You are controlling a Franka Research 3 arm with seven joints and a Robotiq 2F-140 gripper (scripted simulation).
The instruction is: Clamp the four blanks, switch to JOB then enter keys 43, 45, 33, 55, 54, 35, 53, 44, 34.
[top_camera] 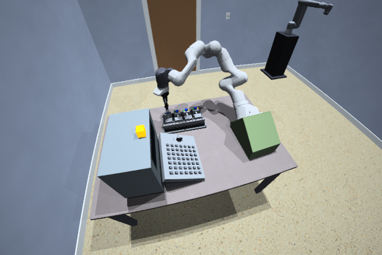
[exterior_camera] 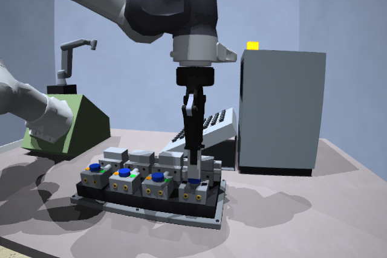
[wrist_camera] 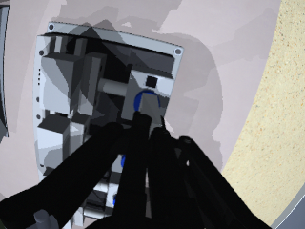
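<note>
The selector knob lies 4 cm behind my hand, 32 cm to the left of it and 1 cm below it. From my hand the other things lie so: keypad (1 cm behind, 43 cm to the left, 6 cm below); key (7 cm behind, 45 cm to the left, 4 cm below).
</note>
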